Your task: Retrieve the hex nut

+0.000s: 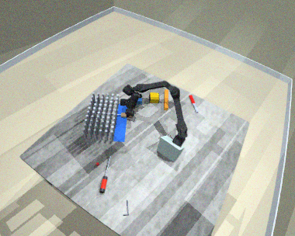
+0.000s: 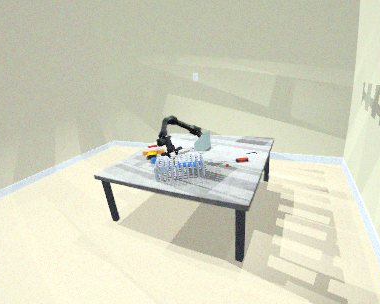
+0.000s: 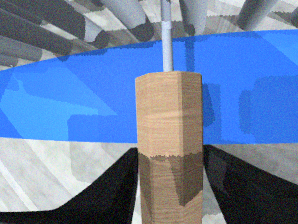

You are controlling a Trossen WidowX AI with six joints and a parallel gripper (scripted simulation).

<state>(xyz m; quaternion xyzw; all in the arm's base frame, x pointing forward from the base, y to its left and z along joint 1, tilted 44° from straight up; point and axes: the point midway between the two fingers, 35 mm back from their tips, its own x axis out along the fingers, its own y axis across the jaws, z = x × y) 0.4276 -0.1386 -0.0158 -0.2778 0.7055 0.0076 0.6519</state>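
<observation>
My gripper tip is now 2 cm short of the blue taped strip, 5 cm to the right of it and 3 cm above it. From my gripper tip the other things lie so: orange bar (18 cm behind, 35 cm to the right, 1 cm below); wooden-handled tool (9 cm ahead, 5 cm to the left); blue block (1 cm ahead, 20 cm to the right, 1 cm below).
</observation>
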